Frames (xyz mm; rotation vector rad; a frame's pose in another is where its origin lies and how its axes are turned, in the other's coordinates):
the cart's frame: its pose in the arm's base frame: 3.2 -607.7 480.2 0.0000 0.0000 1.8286
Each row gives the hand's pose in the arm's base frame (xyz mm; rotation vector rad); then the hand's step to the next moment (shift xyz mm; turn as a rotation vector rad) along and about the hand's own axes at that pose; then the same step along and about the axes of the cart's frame.
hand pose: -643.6 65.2 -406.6 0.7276 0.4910 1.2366
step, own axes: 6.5 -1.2 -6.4 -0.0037 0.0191 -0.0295
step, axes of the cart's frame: 7.8 -0.1 -4.9 0.0147 0.0315 -0.0064
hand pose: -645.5 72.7 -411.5 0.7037 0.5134 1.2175
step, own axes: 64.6 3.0 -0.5 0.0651 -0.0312 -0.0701
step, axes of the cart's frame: 56.6 -31.1 2.6 0.0718 -0.0086 -0.0700
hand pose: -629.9 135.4 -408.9 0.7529 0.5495 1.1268
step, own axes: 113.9 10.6 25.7 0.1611 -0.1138 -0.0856
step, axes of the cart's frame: 86.3 -76.2 22.3 0.1259 -0.0961 -0.1454
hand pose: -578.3 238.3 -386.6 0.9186 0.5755 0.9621
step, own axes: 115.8 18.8 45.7 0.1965 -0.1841 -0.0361
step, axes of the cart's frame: 64.9 -101.5 36.6 0.0976 -0.1769 -0.1816
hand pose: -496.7 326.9 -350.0 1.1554 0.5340 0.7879
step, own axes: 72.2 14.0 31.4 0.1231 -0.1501 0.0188
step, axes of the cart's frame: 22.5 -72.5 25.1 0.0207 -0.1412 -0.1329
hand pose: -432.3 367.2 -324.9 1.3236 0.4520 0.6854
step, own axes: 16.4 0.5 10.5 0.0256 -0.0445 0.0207
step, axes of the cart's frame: -1.2 -19.0 3.9 -0.0122 -0.0392 -0.0372
